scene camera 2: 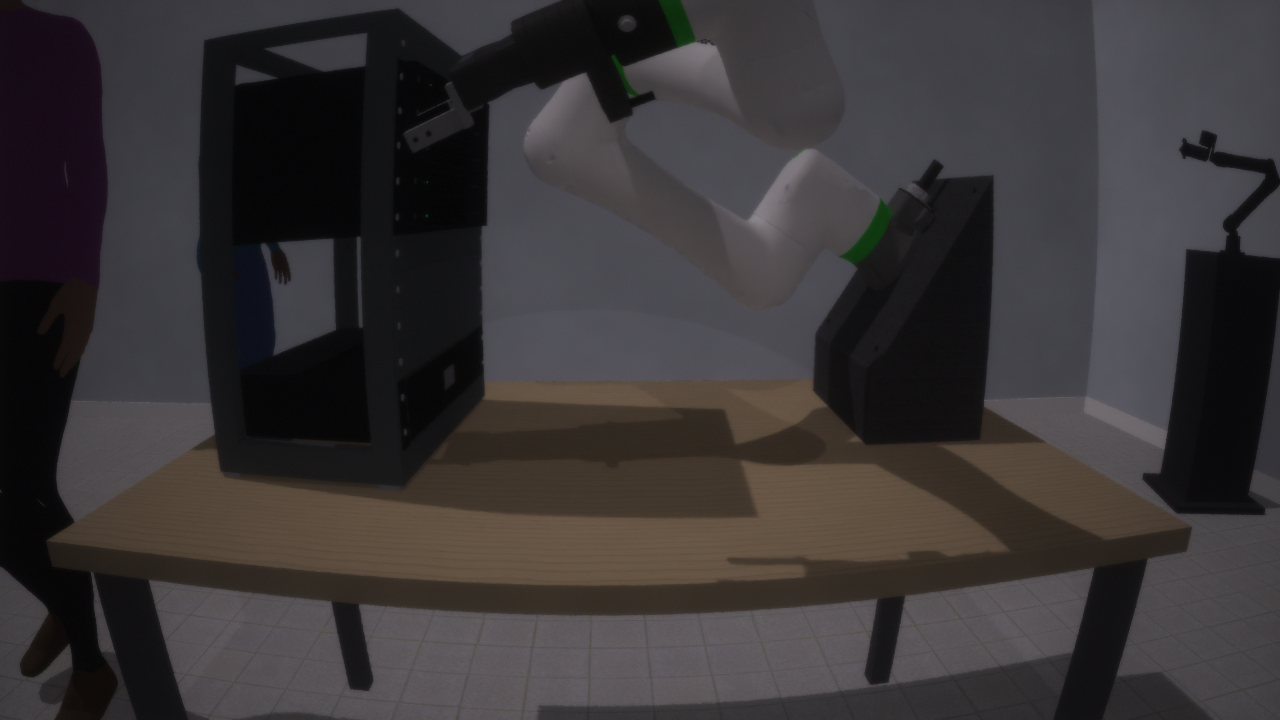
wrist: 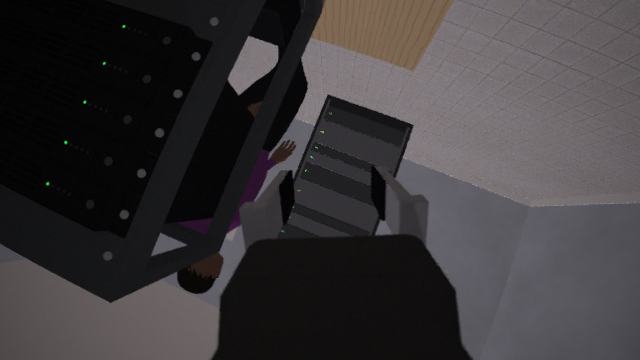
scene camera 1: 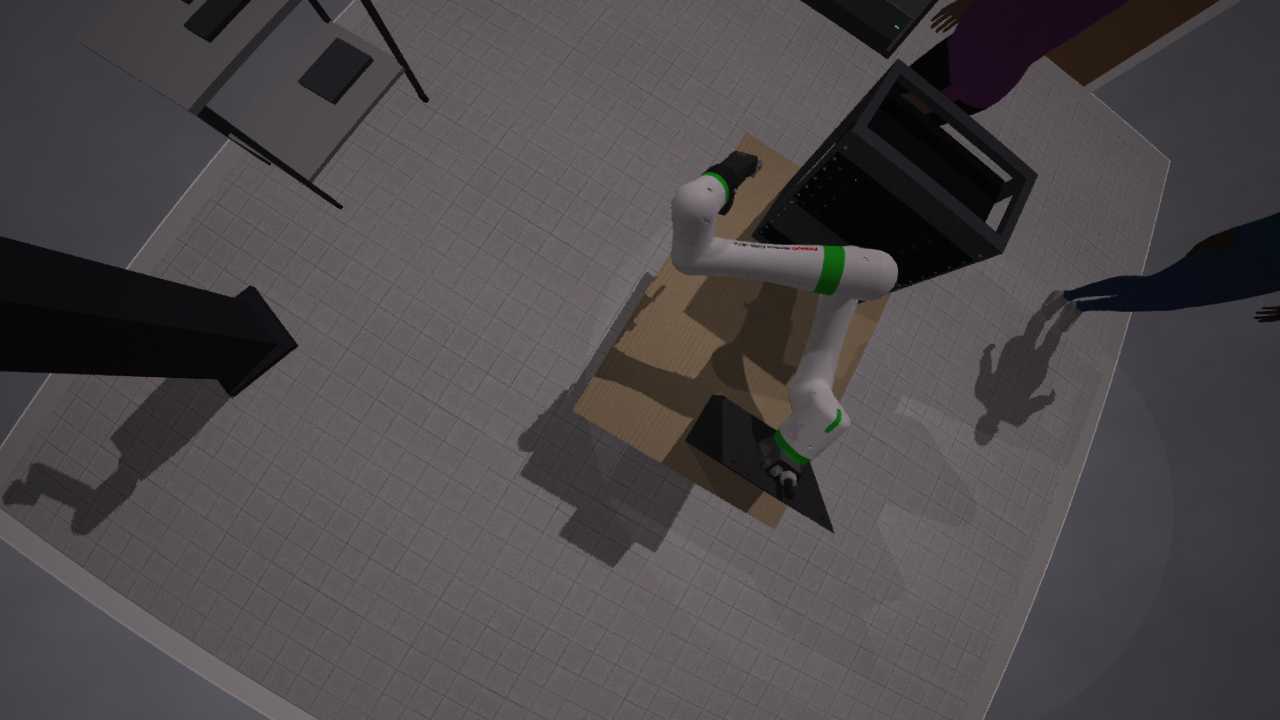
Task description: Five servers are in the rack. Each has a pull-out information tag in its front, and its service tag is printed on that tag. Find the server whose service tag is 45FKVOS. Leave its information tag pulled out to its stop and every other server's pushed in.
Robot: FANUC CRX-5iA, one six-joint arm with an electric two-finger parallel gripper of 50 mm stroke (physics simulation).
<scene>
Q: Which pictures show the dark rack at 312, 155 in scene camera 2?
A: Scene camera 2, the wrist view and scene camera 1: all of them.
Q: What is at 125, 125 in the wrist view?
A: A dark rack.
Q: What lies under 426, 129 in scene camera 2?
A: My gripper.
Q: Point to a dark rack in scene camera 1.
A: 895, 181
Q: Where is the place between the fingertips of my gripper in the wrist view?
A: At 332, 184
</scene>
